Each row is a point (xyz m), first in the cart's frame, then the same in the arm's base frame.
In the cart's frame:
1: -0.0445 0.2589 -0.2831
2: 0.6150 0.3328 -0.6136
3: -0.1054 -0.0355 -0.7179
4: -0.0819 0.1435 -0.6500
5: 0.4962 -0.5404 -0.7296
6: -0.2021 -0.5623 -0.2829
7: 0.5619 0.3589 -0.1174
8: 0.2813 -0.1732 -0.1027
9: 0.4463 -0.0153 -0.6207
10: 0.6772 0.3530 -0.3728
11: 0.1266 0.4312 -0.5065
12: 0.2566 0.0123 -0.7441
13: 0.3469 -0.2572 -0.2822
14: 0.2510 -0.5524 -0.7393
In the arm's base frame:
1: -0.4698 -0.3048 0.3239
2: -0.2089 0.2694 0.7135
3: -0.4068 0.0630 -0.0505
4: -0.5066 0.0127 0.1067
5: 0.3339 0.3172 0.0112
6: 0.0420 -0.3783 -0.3333
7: -0.1265 -0.2041 0.8503
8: 0.0994 -0.3388 0.3091
9: -0.0565 0.2027 0.3642
10: -0.1204 0.0760 0.8441
11: -0.5529 -0.0290 0.4848
12: -0.2269 0.2369 0.2167
13: 0.1534 -0.1491 0.2408
14: 0.1895 0.2246 -0.1647

